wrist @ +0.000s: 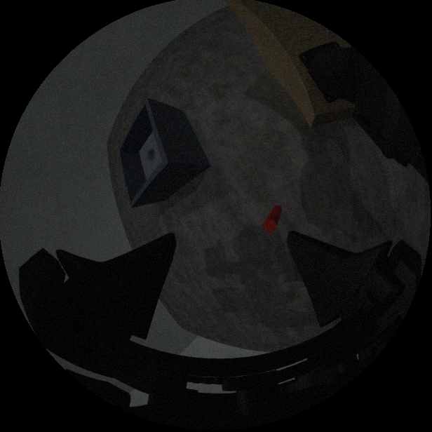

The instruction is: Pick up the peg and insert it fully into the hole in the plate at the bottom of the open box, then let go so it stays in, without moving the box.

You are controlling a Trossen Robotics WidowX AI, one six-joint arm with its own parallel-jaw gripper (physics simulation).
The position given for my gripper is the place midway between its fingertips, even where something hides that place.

Observation:
I see my gripper [233, 238] and a dark blue box [183, 158].

